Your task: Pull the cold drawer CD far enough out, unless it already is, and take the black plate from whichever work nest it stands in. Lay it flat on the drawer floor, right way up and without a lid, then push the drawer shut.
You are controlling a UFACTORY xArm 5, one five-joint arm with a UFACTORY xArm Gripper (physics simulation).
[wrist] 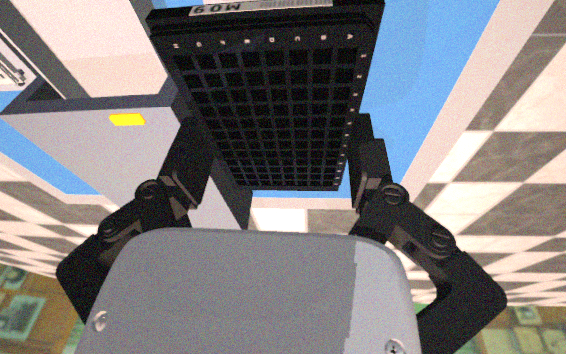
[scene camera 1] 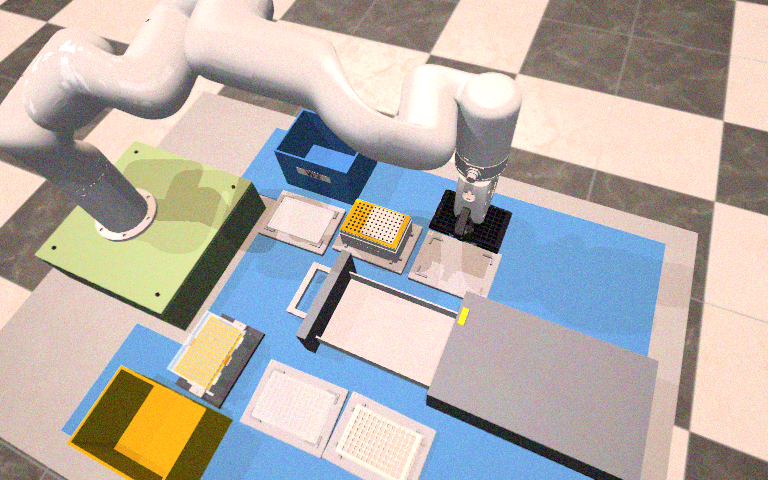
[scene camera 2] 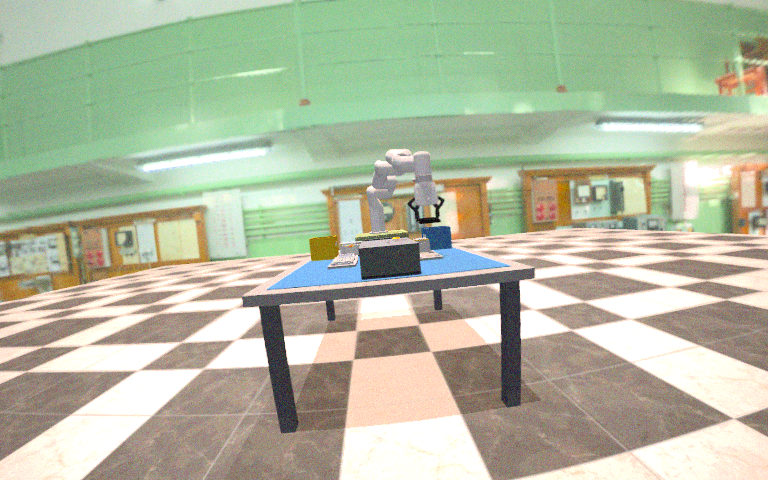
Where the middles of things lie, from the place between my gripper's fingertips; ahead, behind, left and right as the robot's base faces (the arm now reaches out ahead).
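The black plate (scene camera 1: 488, 235) is where my hand is, right at it. Counted from my hand, the yellow-topped tip rack (scene camera 1: 370, 228) sits 13 cm below, and it is also 19 cm behind and 1 cm to the left.
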